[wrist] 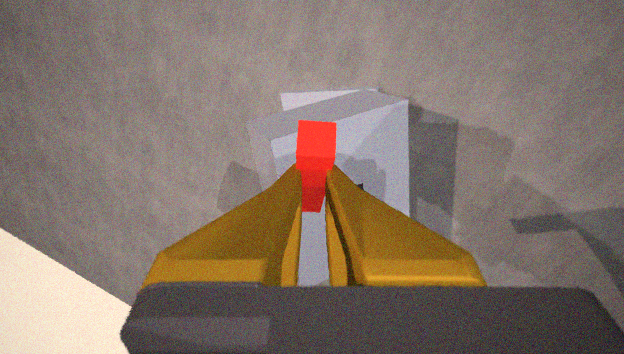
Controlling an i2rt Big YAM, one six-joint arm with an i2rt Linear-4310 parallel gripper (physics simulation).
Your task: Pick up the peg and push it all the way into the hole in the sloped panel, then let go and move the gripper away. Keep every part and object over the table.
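Frame: origin at the arm's base, x ahead, y left, z up, level; metres.
Seen in the pictures: gripper, fingertip midpoint: (313, 177).
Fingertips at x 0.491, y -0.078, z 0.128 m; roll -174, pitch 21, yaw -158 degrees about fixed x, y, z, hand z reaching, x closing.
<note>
A point is followed by its place in that frame.
The red peg (316, 140) @[x 0.493, y -0.101, z 0.142 m] is held between the fingertips of my gripper (313, 177) @[x 0.491, y -0.078, z 0.128 m], which is shut on it. One end of the peg points up toward the top of the view, and its lower end shows between the yellow fingers. The light grey-blue sloped panel (387, 130) @[x 0.473, y -0.051, z -0.007 m] lies behind and below the peg and the fingers. A small dark spot, perhaps part of the hole's edge, shows beside the right finger. The rest of the hole is hidden by the fingers, and I cannot tell whether the peg touches the panel.
The grey mottled table top (150, 100) @[x 0.733, y 0.083, z -0.066 m] surrounds the panel. Dark shadows fall on it to the right and left of the panel. A table edge runs across the lower left corner, with a pale surface (45, 300) beyond it.
</note>
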